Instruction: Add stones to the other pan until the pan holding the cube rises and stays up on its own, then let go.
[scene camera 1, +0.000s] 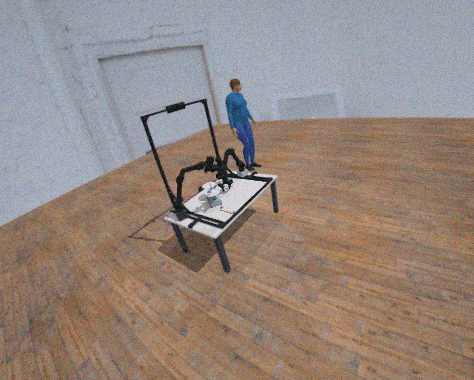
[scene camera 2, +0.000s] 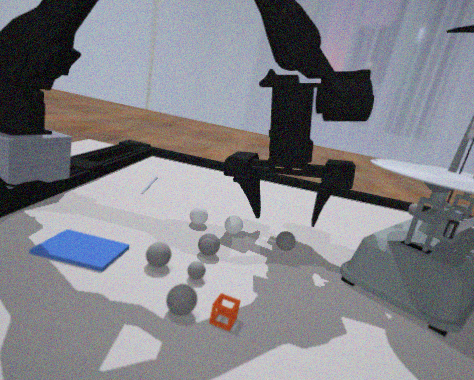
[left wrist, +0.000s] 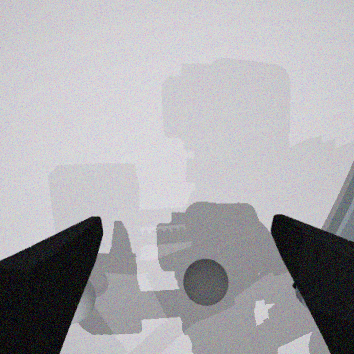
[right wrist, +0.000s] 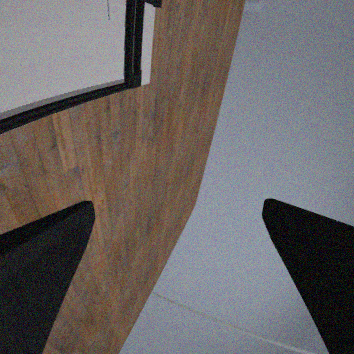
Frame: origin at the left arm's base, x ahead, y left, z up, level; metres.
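Seen in the pictures: left gripper, between the fingertips: (scene camera 1: 226, 190) (scene camera 2: 284, 221) (left wrist: 188, 224); right gripper, between the fingertips: (scene camera 1: 226, 167) (scene camera 2: 446, 6) (right wrist: 179, 208); left arm's base, origin of its link: (scene camera 1: 242, 170) (scene camera 2: 16, 129); right arm's base, origin of its link: (scene camera 1: 180, 210).
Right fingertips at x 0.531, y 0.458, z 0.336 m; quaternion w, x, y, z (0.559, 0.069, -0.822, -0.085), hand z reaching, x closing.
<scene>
Offsets run from my right fingertips to a thing's middle. "spot": to the spot under its first point.
My left gripper (scene camera 2: 285, 221) (left wrist: 188, 224) is open and empty, above the table, with a dark grey stone {dx -0.128, dy -0.361, dz -0.410 m} (scene camera 2: 285, 240) (left wrist: 206, 282) below its fingers. Several other round stones lie toward the left, among them a pale one {dx -0.209, dy -0.365, dz -0.410 m} (scene camera 2: 233, 224), a grey one {dx -0.240, dy -0.518, dz -0.410 m} (scene camera 2: 158, 255) and a large dark one {dx -0.177, dy -0.575, dz -0.410 m} (scene camera 2: 181, 300). The balance scale {dx +0.061, dy -0.295, dz -0.307 m} (scene camera 1: 214, 201) (scene camera 2: 400, 280) stands to the right in scene camera 2, where one white pan {dx +0.025, dy -0.383, dz -0.269 m} (scene camera 2: 425, 172) shows partly. A small orange-red spot {spot: dx -0.140, dy -0.553, dz -0.422 m} (scene camera 1: 215, 187) shows at the pans in scene camera 1, too small to identify. My right gripper (right wrist: 179, 208) is open and empty.
An orange open-frame block {dx -0.138, dy -0.562, dz -0.414 m} (scene camera 2: 225, 312) stands near the large dark stone. A blue flat pad {dx -0.321, dy -0.543, dz -0.422 m} (scene camera 2: 82, 250) lies at the left. A thin pale stick {dx -0.423, dy -0.271, dz -0.423 m} (scene camera 2: 149, 185) lies farther back. A black frame (scene camera 2: 190, 161) edges the table. A person (scene camera 1: 239, 110) stands behind the table.
</scene>
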